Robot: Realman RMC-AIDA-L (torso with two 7-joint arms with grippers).
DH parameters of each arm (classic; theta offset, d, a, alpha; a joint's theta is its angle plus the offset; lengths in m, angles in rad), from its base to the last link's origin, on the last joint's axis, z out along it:
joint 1: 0 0.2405 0 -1.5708
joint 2: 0 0 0 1.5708
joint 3: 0 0.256 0 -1.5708
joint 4: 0 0 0 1.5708
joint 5: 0 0.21 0 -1.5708
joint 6: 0 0 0 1.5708
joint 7: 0 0.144 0 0
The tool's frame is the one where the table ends.
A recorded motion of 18 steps. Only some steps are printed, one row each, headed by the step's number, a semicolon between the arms.
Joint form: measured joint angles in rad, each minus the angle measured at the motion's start. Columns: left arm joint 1, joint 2, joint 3, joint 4, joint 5, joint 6, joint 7; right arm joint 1, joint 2, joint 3, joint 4, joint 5, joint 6, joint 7.
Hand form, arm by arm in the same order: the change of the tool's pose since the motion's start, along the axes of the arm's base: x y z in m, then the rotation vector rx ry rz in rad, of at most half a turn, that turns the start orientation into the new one. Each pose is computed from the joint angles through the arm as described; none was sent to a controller.
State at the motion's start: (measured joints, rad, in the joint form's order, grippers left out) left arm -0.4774 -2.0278 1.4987 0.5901 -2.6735 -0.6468 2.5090; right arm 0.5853 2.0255 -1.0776 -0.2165 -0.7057 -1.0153 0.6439
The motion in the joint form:
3: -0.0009 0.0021 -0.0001 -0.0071 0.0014 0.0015 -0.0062; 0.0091 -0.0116 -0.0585 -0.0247 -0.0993 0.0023 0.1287
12: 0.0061 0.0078 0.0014 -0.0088 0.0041 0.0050 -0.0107; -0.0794 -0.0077 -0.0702 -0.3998 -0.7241 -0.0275 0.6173
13: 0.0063 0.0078 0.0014 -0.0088 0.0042 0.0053 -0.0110; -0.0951 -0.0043 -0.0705 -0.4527 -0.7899 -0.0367 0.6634
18: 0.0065 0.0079 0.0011 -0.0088 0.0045 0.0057 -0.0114; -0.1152 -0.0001 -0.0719 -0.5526 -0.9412 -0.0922 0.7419
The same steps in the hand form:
3: -0.0024 -0.0003 -0.0001 -0.0038 -0.0012 0.0086; -0.0104 0.0004 -0.0108 -0.1261 0.0037 0.0413
12: -0.0073 -0.0018 0.0016 -0.0052 0.0042 0.0204; -0.0338 -0.0136 -0.0172 -0.4696 -0.1612 0.1458
13: -0.0074 -0.0019 0.0015 -0.0053 0.0041 0.0210; -0.0350 -0.0164 -0.0159 -0.4947 -0.1921 0.1494
18: -0.0076 -0.0019 0.0016 -0.0052 0.0041 0.0217; -0.0396 -0.0243 -0.0155 -0.5721 -0.2801 0.1824

